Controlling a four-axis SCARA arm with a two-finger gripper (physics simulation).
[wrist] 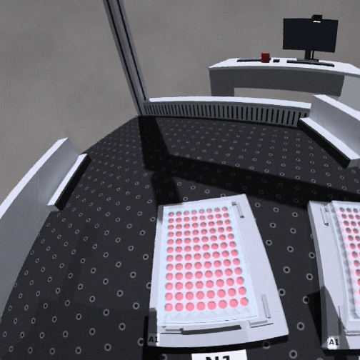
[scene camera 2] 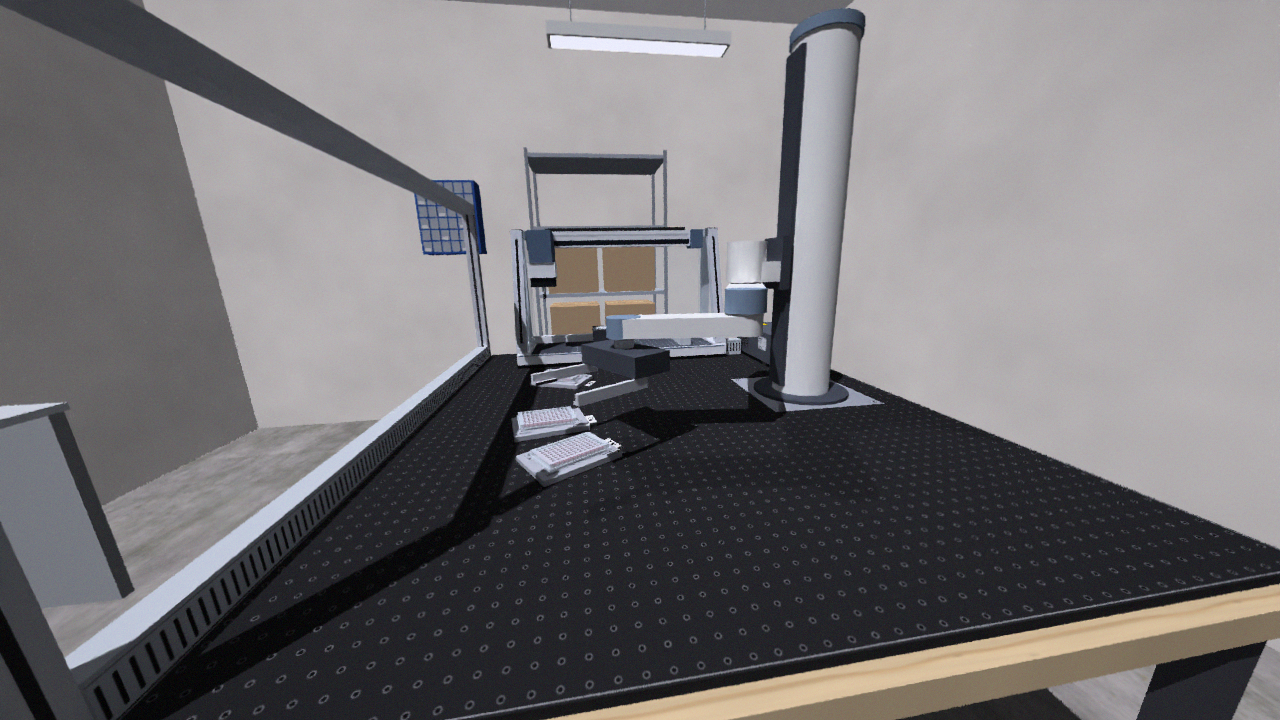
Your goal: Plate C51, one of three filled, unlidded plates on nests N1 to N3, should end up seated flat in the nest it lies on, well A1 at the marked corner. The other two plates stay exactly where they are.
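Observation:
A filled plate [scene camera 2: 567, 450] [wrist: 204, 260] with pink wells lies on nest N1 [scene camera 2: 535, 467] [wrist: 267, 295]. In the wrist view it lies close to the nest's left rim, with a wider bare strip on the right; its tilt is hard to judge. The nest's A1 mark is at the near left corner. A second filled plate [scene camera 2: 548, 418] [wrist: 353, 250] on its nest [wrist: 320, 245] is cut off at the right. The third nest [scene camera 2: 572, 382] is small and partly hidden. No C51 label is readable. My gripper [scene camera 2: 554, 387] [wrist: 189, 124] is open and empty, above the table beyond N1 in the wrist view.
The black perforated table [scene camera 2: 805, 519] [wrist: 100, 260] carries the arm's column [scene camera 2: 819, 223]. A slotted rail [scene camera 2: 295, 501] [wrist: 225, 111] runs along one table edge, with an upright post [wrist: 125, 55]. A gantry frame [scene camera 2: 617, 237] stands at the back. A desk [wrist: 280, 80] with a monitor is beyond.

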